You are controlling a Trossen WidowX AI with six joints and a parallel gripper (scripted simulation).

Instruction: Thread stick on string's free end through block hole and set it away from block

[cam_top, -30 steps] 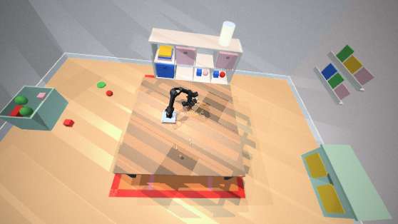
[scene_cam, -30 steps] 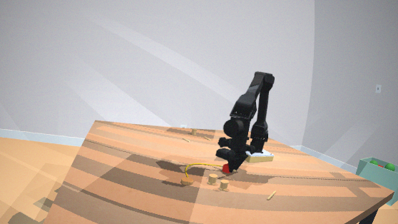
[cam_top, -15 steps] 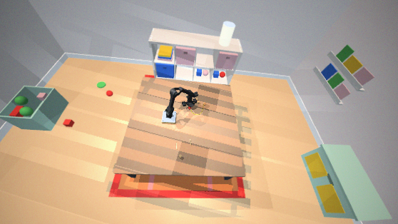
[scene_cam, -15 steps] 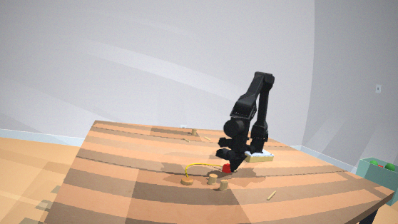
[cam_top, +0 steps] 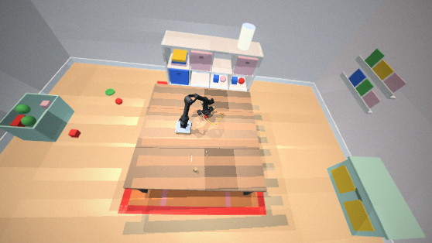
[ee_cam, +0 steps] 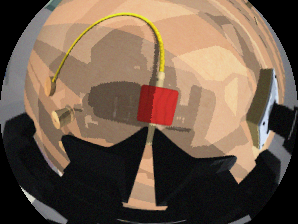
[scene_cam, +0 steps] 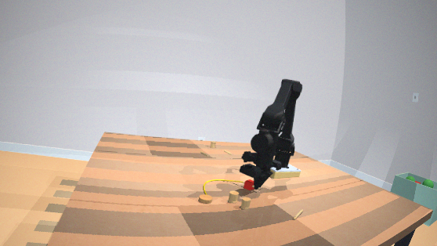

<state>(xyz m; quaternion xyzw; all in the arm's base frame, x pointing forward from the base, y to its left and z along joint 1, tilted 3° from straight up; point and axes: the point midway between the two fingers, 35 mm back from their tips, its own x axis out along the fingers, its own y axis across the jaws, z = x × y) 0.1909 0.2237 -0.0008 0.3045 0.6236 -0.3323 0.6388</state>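
Right now my gripper tip is 30 mm to the left of the block, 20 mm short of it and 10 mm below it. Round my gripper tip: round wooden button (190 mm ahead, 90 mm to the left).
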